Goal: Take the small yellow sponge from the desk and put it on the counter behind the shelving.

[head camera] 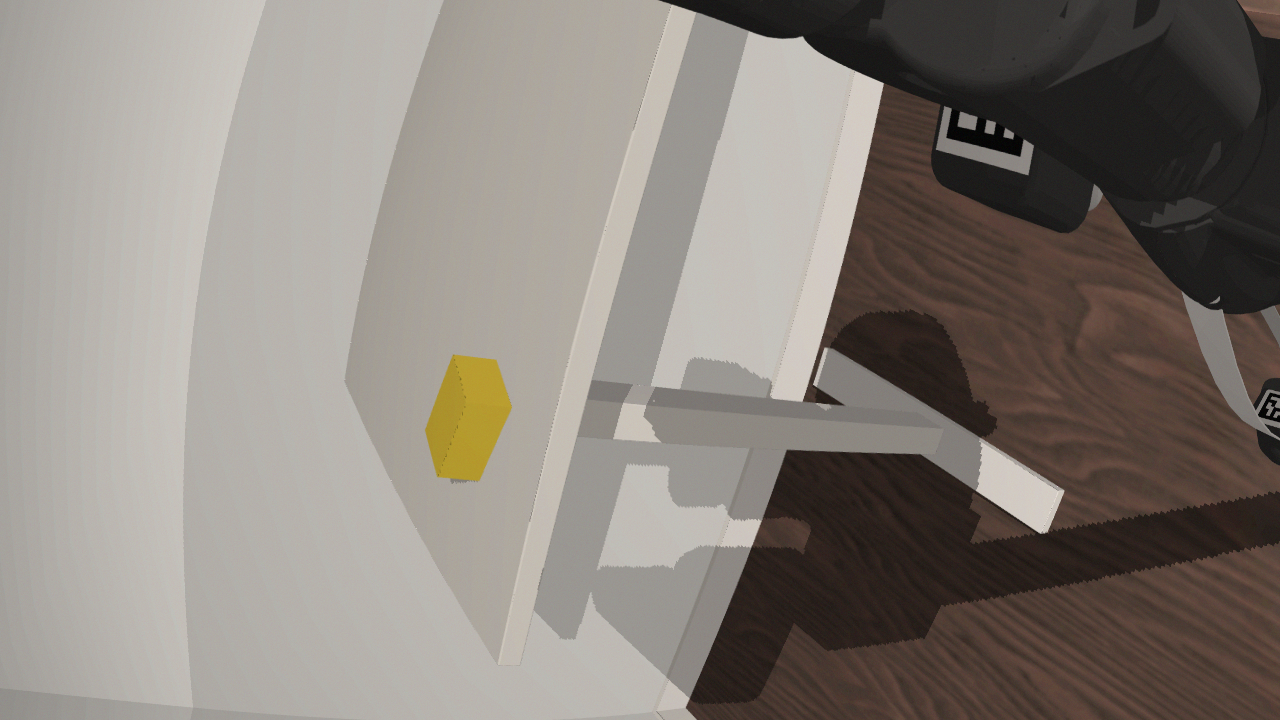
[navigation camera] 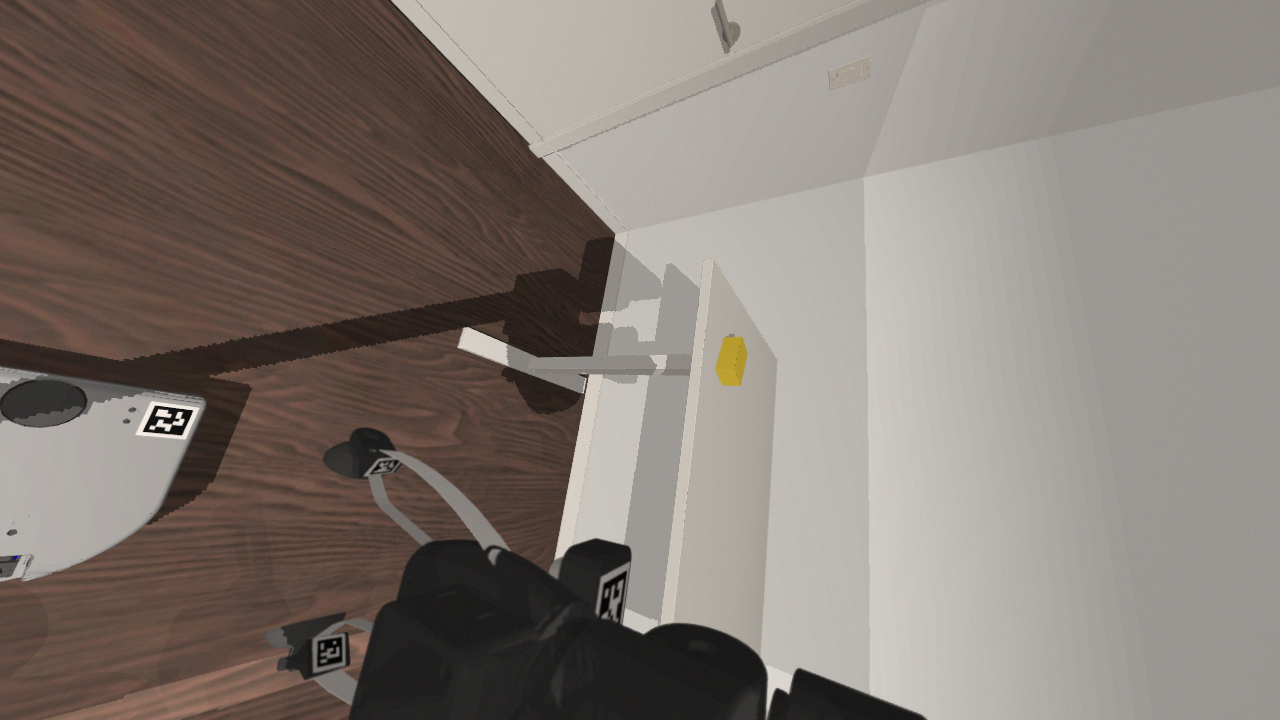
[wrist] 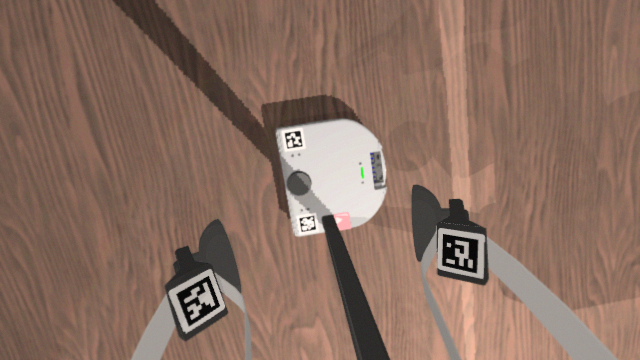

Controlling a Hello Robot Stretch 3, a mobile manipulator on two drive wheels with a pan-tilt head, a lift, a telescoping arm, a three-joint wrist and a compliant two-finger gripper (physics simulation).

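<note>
The small yellow sponge rests on the pale desk, close to one end of its top. My gripper is open, its two fingers wide apart with nothing between them. It points down over the wooden floor, beside the desk and away from the sponge. In the head view part of one finger shows at the right edge, below the black wrist. I cannot make out the counter or the shelving in these views.
The desk's white leg meets a floor foot. My white base stands on the floor, with the black mast rising from it. A pale panel with a handle stands near the wall outlet.
</note>
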